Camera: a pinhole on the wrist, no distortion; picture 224 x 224 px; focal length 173.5 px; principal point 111.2 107.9 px. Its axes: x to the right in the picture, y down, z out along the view. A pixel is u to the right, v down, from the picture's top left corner.
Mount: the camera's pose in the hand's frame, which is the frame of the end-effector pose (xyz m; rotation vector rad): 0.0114 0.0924 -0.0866 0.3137 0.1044 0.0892
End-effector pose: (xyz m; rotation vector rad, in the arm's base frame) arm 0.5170 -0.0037 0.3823 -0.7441 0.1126 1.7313
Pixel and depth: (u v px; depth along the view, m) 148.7 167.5 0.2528
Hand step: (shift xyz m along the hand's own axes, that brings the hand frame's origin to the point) 0.0887 0.1037 0.1748
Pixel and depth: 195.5 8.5 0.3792
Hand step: 0.2535 -0.2092 0.1879
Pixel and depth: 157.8 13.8 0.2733
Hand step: 0.1264 -0.1232 0.1191
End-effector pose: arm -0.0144 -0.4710 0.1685 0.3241 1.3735 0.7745
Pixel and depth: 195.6 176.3 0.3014
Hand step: 0.1832 0.1288 0.2226
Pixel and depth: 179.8 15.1 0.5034
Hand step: 0.2863 -0.2946 0.2879
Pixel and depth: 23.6 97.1 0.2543
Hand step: -0.0851 -0.0130 0.1604
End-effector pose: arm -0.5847 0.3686 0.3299 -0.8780 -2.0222 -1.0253
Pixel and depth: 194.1 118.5 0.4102
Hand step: 0.2515 0.0122 0.2919
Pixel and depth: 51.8 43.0 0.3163
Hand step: -0.0507 -0.1267 0.1852
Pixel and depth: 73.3 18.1 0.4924
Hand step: -0.0198 -0.3094 0.3091
